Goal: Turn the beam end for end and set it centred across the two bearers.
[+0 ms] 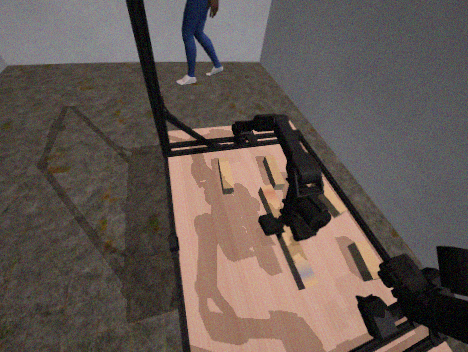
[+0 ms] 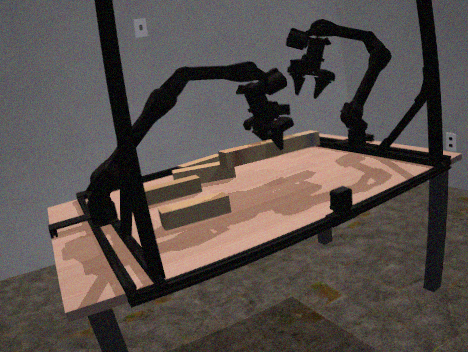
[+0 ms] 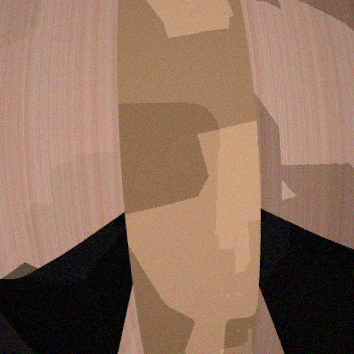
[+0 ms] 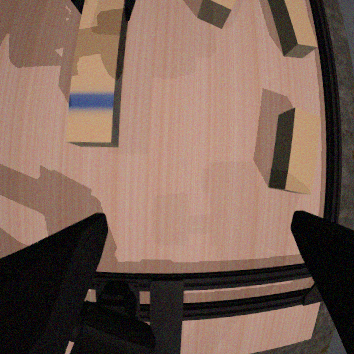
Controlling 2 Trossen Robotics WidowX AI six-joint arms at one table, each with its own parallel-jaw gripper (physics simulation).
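Places are measured from the left arm's base along level axes (x up, y left, z back), in millimetres.
Pixels of known places: left gripper, fingertip midpoint: (image 1: 284,236) (image 2: 277,148) (image 3: 188,214) (image 4: 107,18); right gripper, fingertip midpoint: (image 1: 373,290) (image 2: 305,96) (image 4: 201,222); left arm's base, origin of the base link: (image 1: 238,140) (image 2: 104,221); right arm's base, origin of the base link: (image 2: 357,144) (image 4: 117,300).
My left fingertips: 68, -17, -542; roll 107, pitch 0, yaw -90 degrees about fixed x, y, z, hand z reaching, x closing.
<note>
Ahead of a thing's pixels: the offset from my left fingertips to its middle, as dx, dy, dz. "pt": to the spot under its first point.
The beam {+7, +0, +15} (image 1: 302,262) (image 2: 253,150) (image 3: 186,70) (image 4: 93,123) is a long wooden bar with a red band near one end and a blue band {pt +26, +3, -116} (image 4: 91,100) near the other. My left gripper (image 1: 299,227) (image 2: 278,141) (image 3: 188,214) is shut on the beam near its middle and holds it a little above the table. Two short wooden blocks {-65, -110, +334} (image 1: 225,174) {-65, +112, +310} (image 1: 274,171) lie side by side at the far end, beyond the red end. My right gripper (image 2: 307,87) (image 4: 201,222) is open and empty, high above the table's end near the blue band.
Two more wooden blocks {-64, +284, -140} (image 1: 362,260) (image 4: 295,154) {-65, +296, +128} (image 1: 334,200) lie along the right edge. A black frame post {pt +283, -347, +504} (image 1: 149,77) (image 2: 117,105) stands at the table's corner. A small black box (image 2: 341,199) sits on the table rail. A person (image 1: 198,38) stands on the floor beyond.
</note>
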